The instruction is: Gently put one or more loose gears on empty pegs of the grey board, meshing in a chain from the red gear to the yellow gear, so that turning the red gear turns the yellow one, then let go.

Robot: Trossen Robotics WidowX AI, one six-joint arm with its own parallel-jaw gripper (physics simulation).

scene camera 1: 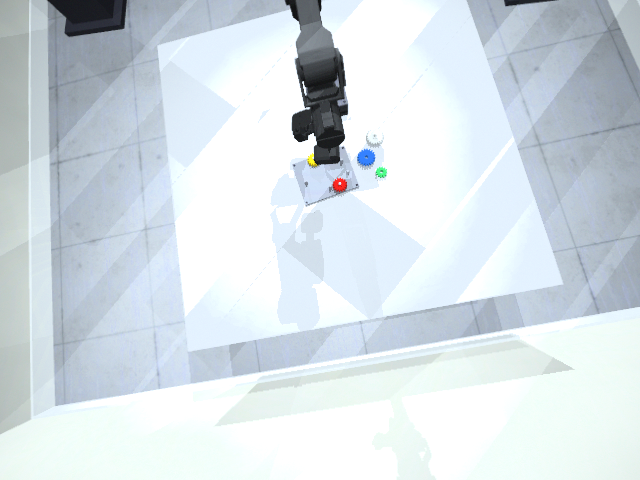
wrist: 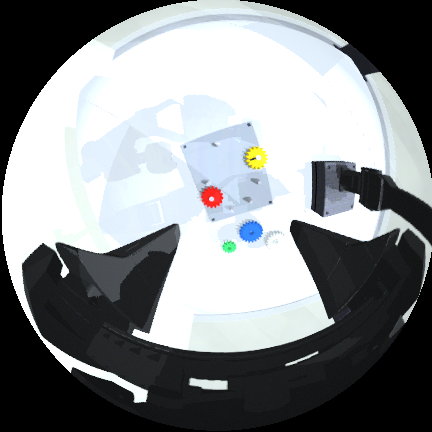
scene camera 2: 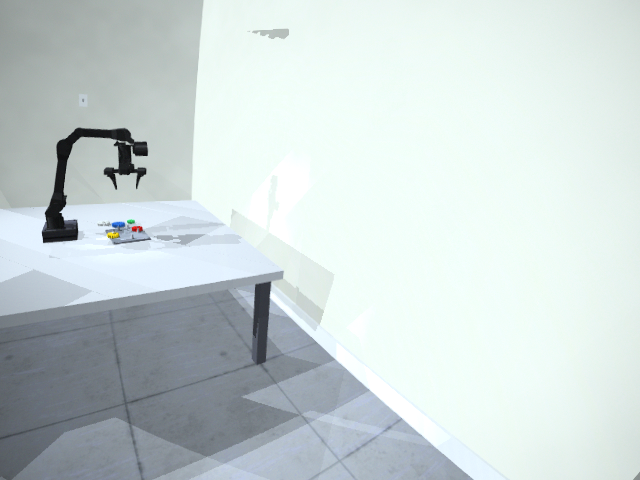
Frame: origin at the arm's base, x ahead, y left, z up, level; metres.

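Seen in the pictures: gripper, between the fingertips: [wrist: 236, 227] [scene camera 2: 126, 189]; arm's base, origin of its link: [wrist: 346, 179] [scene camera 2: 55, 226].
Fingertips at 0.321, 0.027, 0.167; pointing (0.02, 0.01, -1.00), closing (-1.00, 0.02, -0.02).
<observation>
Pixels of each thing's middle, then the offset from my fingertips to it, as dx, dy, dz. "pt": a spot on its surface instead. Level surfaces: height alone.
- grey board, middle of its body: [wrist: 232, 173] [scene camera 1: 324, 172] [scene camera 2: 126, 232] -0.011, -0.024, -0.208
- red gear, a spot on its surface: [wrist: 212, 197] [scene camera 1: 339, 182] [scene camera 2: 136, 226] pt +0.036, +0.028, -0.192
- yellow gear, a spot on its surface: [wrist: 256, 157] [scene camera 1: 314, 158] [scene camera 2: 113, 232] pt -0.064, -0.058, -0.193
- loose blue gear, middle of its body: [wrist: 250, 231] [scene camera 1: 366, 157] [scene camera 2: 118, 224] -0.060, +0.134, -0.214
- green gear, middle of its body: [wrist: 228, 246] [scene camera 1: 381, 172] [scene camera 2: 131, 221] +0.001, +0.184, -0.214
- white gear, middle of its body: [wrist: 275, 240] [scene camera 1: 374, 137] [scene camera 2: 103, 223] -0.139, +0.171, -0.214
- white table, height of its surface: dz -0.223
The grey board [scene camera 1: 317, 188] [scene camera 2: 129, 239] [wrist: 200, 162] lies flat on the table with several bare pegs. The red gear [scene camera 1: 339, 184] [scene camera 2: 136, 228] [wrist: 212, 197] and the yellow gear [scene camera 1: 312, 160] [scene camera 2: 113, 235] [wrist: 256, 157] sit on it, apart from each other. Beside the board lie the loose blue gear [scene camera 1: 366, 157] [scene camera 2: 118, 224] [wrist: 251, 231], green gear [scene camera 1: 381, 172] [scene camera 2: 130, 221] [wrist: 229, 246] and white gear [scene camera 1: 374, 137] [scene camera 2: 104, 224] [wrist: 274, 240]. My gripper [scene camera 2: 126, 188] [wrist: 236, 227] is open and empty, high above the board and gears. In scene camera 1 the arm hides part of the board's edge.
The gears and board lie on the white table [scene camera 1: 232, 299] [scene camera 2: 180, 268]. The arm's base [scene camera 2: 60, 230] [wrist: 332, 189] stands on the table near the white gear's side of the board. A wall [scene camera 2: 439, 180] rises beyond the table's far end.
</observation>
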